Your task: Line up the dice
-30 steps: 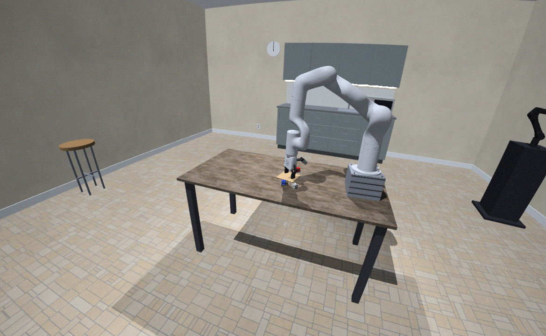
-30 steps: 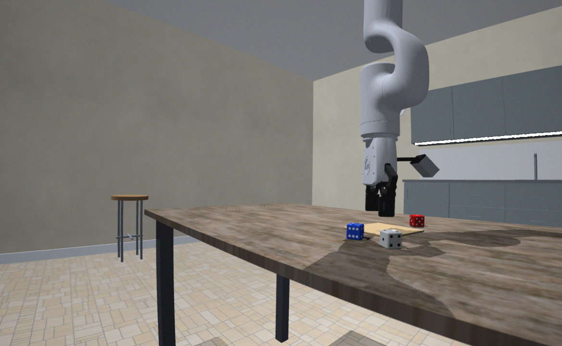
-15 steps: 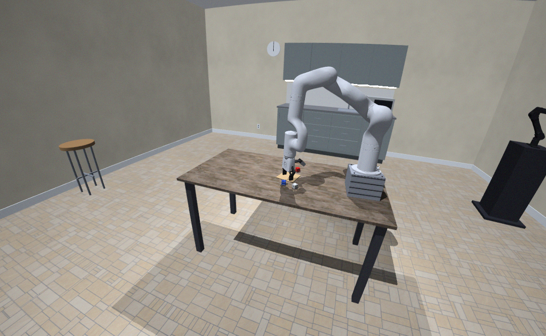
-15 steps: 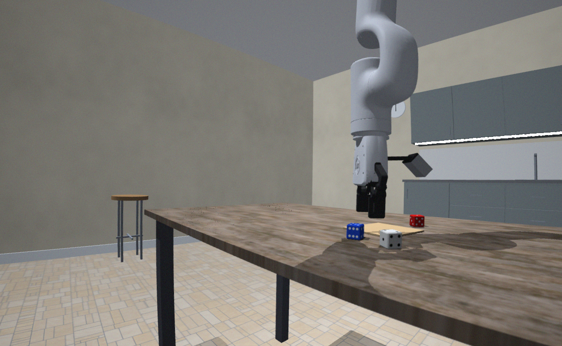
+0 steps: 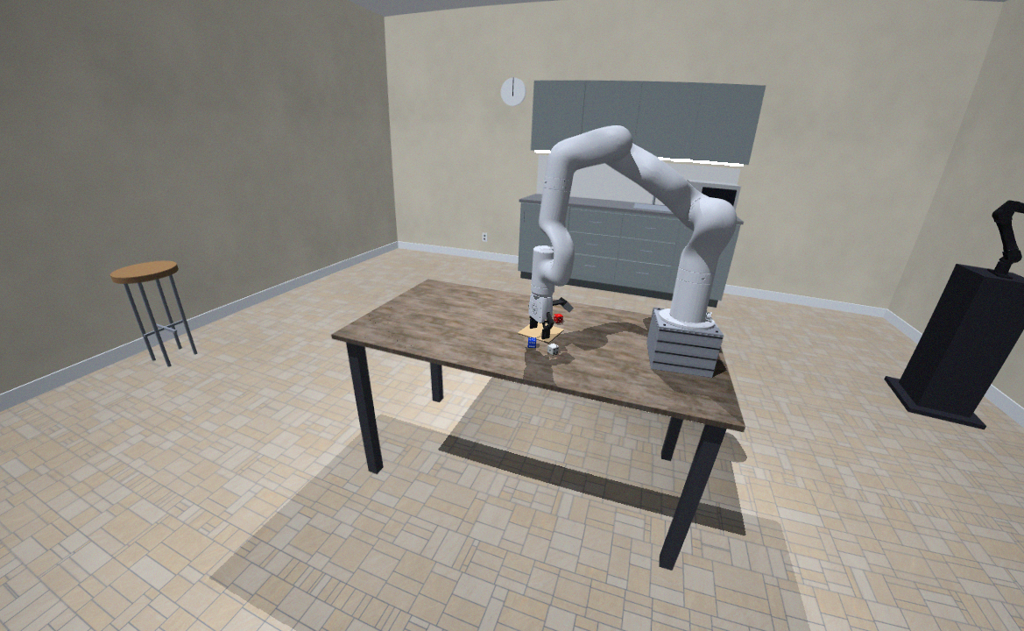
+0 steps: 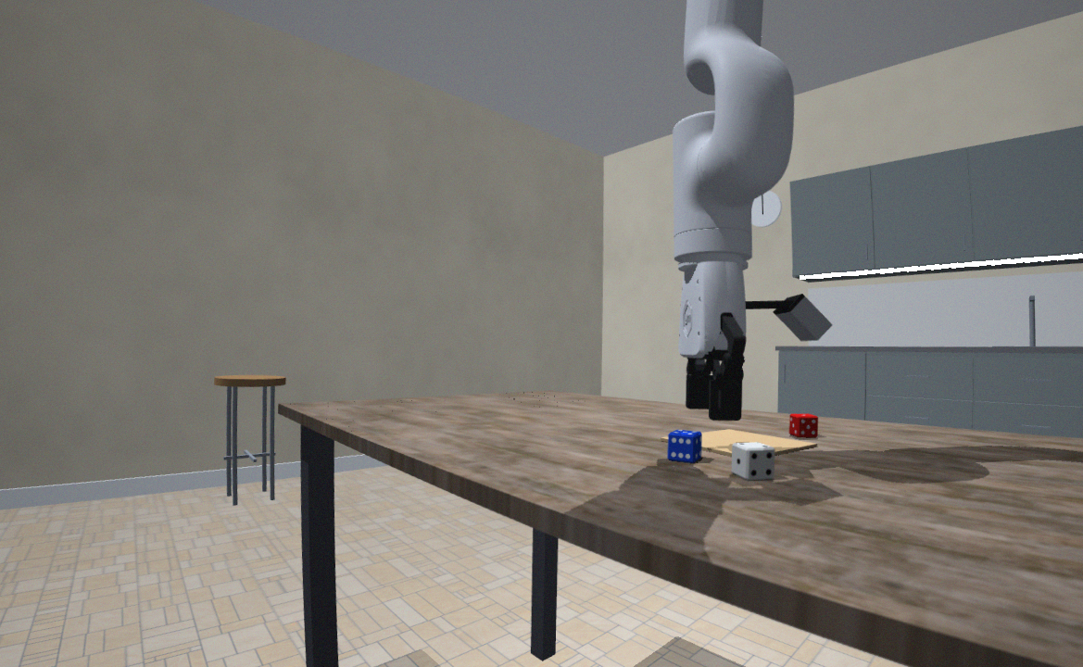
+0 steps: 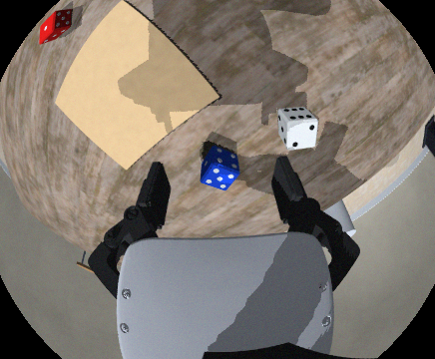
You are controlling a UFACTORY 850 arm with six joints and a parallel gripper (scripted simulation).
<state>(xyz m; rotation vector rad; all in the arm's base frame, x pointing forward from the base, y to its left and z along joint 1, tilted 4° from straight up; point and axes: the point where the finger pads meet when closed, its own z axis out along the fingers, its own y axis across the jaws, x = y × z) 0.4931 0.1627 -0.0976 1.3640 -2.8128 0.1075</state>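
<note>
My hand is 2 cm short of the blue die, 2 cm to the right of it and 4 cm above it. Also, from my hand: red die: 1 cm ahead, 24 cm to the right, 4 cm below; then tan mat: 3 cm ahead, 11 cm to the right, 6 cm below; then white die: 7 cm behind, 3 cm to the left, 4 cm below.
</note>
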